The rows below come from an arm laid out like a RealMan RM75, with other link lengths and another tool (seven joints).
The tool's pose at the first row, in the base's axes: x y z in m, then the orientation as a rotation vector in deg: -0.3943, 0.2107, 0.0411, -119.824, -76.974, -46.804
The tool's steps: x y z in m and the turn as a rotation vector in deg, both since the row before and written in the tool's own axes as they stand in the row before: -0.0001, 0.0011, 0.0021, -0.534, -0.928, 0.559; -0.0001, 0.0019, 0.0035, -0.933, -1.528, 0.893; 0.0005, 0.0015, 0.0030, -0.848, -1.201, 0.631; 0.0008, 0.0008, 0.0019, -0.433, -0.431, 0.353; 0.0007, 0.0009, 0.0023, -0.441, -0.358, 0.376; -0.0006, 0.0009, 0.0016, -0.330, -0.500, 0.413; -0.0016, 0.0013, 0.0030, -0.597, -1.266, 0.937; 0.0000, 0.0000, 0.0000, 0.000, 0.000, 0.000; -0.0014, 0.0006, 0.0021, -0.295, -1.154, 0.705; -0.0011, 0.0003, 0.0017, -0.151, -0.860, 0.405; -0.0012, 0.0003, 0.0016, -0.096, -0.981, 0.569
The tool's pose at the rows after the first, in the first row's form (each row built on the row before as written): -0.3929, 0.2117, 0.0395, -121.143, -76.736, -46.139; -0.3905, 0.2133, 0.0368, -123.336, -76.350, -45.081; -0.3883, 0.2150, 0.0348, -125.108, -76.099, -44.356; -0.3869, 0.2164, 0.0339, -125.907, -75.840, -44.151; -0.3853, 0.2179, 0.0326, -126.674, -75.514, -44.015; -0.3844, 0.2181, 0.0309, -127.466, -75.219, -43.628; -0.3832, 0.2183, 0.0275, -129.225, -74.615, -42.481; -0.3832, 0.2183, 0.0275, -129.225, -74.615, -42.481; -0.3828, 0.2184, 0.0249, -130.550, -74.254, -41.272; -0.3826, 0.2185, 0.0229, -131.419, -74.132, -40.349; -0.3825, 0.2185, 0.0209, -132.396, -73.859, -39.192
